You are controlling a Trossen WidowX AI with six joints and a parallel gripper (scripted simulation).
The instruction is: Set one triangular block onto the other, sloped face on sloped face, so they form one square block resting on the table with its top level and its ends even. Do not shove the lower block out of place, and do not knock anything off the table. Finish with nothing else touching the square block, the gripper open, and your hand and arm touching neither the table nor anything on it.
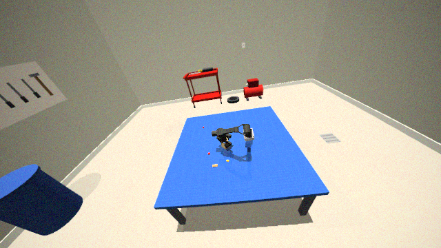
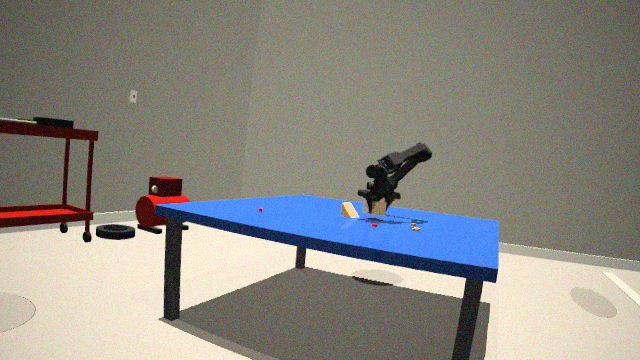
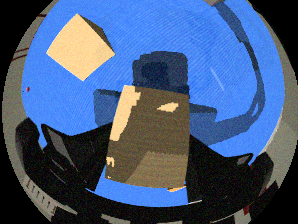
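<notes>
Right now my gripper tip is 10 mm below the triangular block. Round my gripper tip: tan piece 90 mm ahead, 210 mm to the left, 30 mm below; then orange bit 30 mm behind, 170 mm to the left, 30 mm below.
</notes>
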